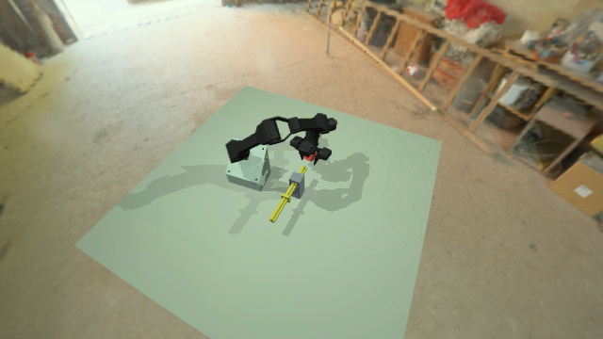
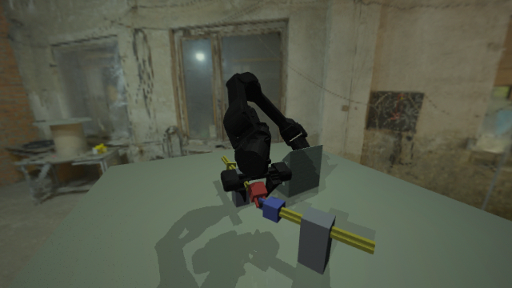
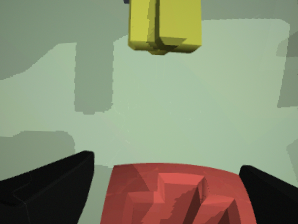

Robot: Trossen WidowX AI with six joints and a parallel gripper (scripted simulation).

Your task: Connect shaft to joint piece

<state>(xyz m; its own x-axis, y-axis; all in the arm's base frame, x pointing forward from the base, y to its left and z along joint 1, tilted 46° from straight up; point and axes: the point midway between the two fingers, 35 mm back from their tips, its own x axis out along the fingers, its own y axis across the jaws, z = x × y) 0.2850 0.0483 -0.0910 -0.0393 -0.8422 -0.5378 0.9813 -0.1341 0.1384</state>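
My gripper tip is 3 cm below the red joint piece and 2 cm to the right of it.
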